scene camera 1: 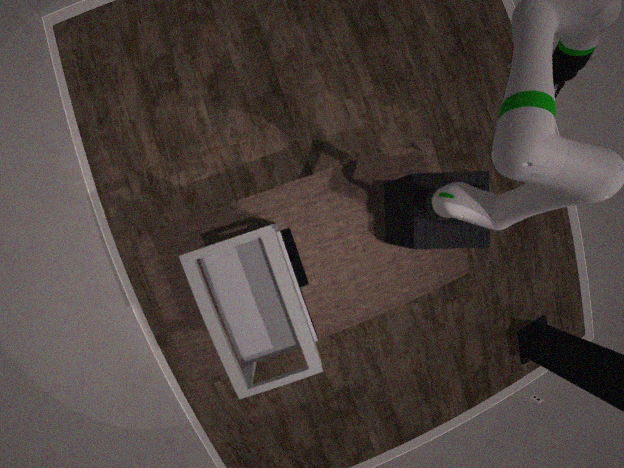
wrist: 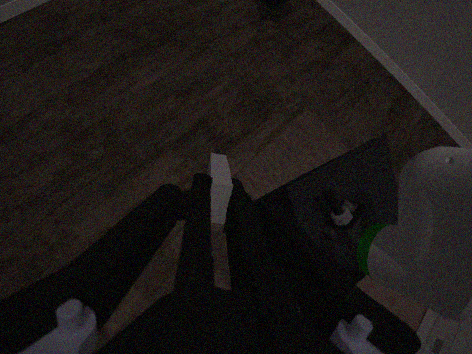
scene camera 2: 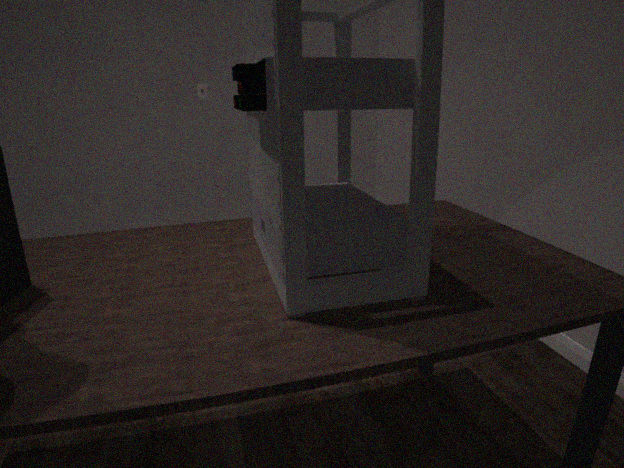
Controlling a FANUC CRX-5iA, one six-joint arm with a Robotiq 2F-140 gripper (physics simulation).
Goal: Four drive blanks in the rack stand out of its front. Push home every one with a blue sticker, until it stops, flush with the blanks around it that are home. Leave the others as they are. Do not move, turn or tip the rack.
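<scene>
The pale grey rack [scene camera 1: 216, 322] [scene camera 2: 292, 201] stands upright on the table, seen from above in scene camera 1 and from its side in scene camera 2. Its front is seen very steeply in both scene views. Small dark marks show low on it in scene camera 2, but the separate blanks, how far each stands out and any blue stickers cannot be made out. My gripper [wrist: 215, 168] is shut and empty, its pale pads together in the wrist view. In scene camera 1 its dark body shows at the upper right, well away from the rack and partly behind the arm.
A black unit [scene camera 1: 294, 256] [scene camera 2: 250, 88] juts from the upper front of the rack. The wooden table [scene camera 1: 383, 282] [scene camera 2: 151, 322] carries the rack. A dark pedestal block [scene camera 1: 448, 236] [wrist: 320, 192] stands under the arm's base. A black post [scene camera 1: 569, 357] is at the lower right in scene camera 1.
</scene>
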